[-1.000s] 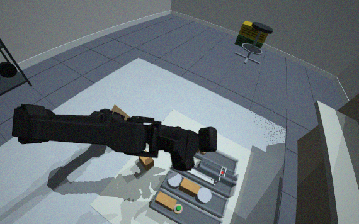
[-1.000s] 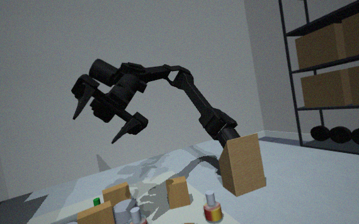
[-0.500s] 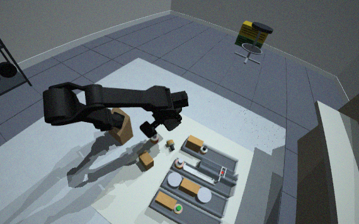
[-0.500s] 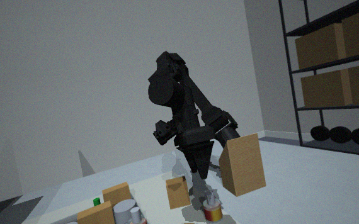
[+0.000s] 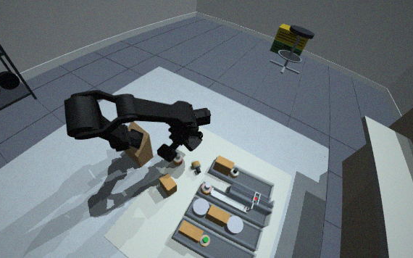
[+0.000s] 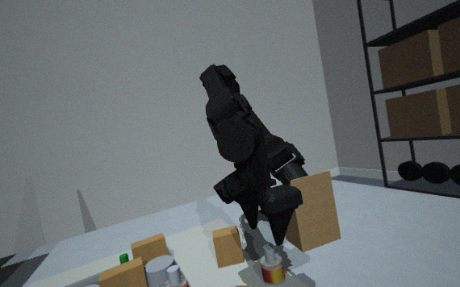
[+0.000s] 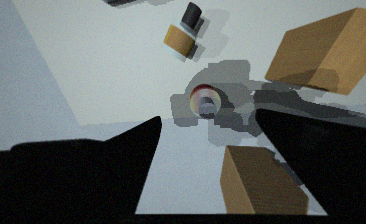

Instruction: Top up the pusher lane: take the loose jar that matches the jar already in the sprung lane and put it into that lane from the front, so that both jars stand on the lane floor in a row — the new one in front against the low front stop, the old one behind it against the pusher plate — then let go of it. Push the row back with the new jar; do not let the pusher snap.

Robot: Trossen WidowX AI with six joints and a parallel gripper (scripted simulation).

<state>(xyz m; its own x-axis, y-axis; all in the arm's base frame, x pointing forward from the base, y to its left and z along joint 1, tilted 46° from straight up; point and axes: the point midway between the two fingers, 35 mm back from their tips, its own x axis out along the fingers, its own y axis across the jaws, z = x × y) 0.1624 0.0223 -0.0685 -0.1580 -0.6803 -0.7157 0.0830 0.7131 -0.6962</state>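
Now: the tan box 3 cm ahead of my gripper tip, 13 cm to the right of it and 6 cm below it. Also, from my gripper tip: pusher plate 28 cm ahead, 3 cm to the right, 4 cm below; red mark 35 cm ahead, 2 cm to the right, 2 cm below.
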